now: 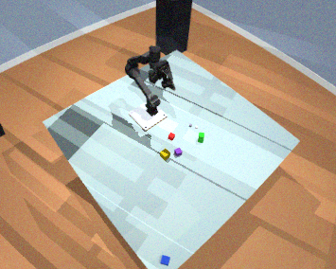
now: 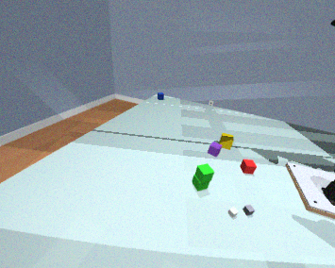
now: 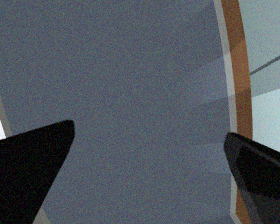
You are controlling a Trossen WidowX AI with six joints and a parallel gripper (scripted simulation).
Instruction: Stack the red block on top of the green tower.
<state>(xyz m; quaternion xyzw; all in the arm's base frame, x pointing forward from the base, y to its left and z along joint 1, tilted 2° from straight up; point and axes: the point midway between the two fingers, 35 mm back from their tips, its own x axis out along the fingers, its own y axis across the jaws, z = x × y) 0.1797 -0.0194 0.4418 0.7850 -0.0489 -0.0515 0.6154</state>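
Right now the red block is 44 cm below my gripper tip and 2 cm ahead of it. The rest, counted from my gripper tip: purple block (44 cm below, 13 cm ahead, 5 cm to the right); then yellow block (44 cm below, 12 cm to the right, 10 cm ahead); then grey cube (45 cm below, 16 cm to the left, 3 cm ahead).
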